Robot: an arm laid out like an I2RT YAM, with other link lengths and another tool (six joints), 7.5 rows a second.
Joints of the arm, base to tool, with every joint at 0 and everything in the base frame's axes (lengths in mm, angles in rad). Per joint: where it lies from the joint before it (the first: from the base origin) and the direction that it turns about. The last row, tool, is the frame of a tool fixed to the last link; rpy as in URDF.
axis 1: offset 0 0 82.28 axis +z
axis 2: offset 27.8 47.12 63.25 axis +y
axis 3: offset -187.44 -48.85 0 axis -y
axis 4: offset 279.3 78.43 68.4 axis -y
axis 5: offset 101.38 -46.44 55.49 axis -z
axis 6: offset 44.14 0 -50.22 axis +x
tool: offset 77 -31 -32 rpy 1.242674 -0.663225 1.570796
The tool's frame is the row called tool.
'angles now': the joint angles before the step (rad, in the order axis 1, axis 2, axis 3, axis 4, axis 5, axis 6). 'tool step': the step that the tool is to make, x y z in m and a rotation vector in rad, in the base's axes. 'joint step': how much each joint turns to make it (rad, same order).
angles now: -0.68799 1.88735 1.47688 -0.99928 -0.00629 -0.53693
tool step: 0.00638 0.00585 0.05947 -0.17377 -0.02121 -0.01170
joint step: 0.06067 -0.14571 0.00002 -0.02518 0.13733 0.04312
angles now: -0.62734 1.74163 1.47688 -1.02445 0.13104 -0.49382
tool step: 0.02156 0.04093 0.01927 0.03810 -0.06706 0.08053
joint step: 0.09728 -0.06827 -0.00073 -0.03588 -0.06065 0.03624
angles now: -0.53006 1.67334 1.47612 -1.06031 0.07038 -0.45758
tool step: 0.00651 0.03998 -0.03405 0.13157 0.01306 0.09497
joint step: 0.06369 0.00266 -0.08584 0.01411 -0.11369 -0.00039
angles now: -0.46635 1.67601 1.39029 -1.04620 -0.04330 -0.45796
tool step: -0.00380 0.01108 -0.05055 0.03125 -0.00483 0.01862
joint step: 0.01181 -0.00001 -0.17245 0.16290 -0.03090 0.00037
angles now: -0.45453 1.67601 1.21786 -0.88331 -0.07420 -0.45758
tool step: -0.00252 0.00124 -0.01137 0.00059 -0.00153 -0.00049
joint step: -0.00038 -0.00151 -0.04234 0.04197 -0.00115 0.00038
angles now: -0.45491 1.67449 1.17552 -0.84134 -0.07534 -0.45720
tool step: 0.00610 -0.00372 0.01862 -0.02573 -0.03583 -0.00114
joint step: 0.00076 -0.03280 0.02367 -0.01298 0.00763 -0.00001
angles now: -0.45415 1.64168 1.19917 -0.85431 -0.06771 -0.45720
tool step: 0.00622 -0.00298 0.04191 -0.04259 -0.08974 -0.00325
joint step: 0.00000 -0.10413 0.02023 -0.02480 -0.00001 0.00343
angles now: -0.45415 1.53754 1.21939 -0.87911 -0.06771 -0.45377
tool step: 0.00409 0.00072 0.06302 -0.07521 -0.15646 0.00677
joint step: 0.00612 -0.17130 0.00645 -0.00418 -0.00076 -0.00037
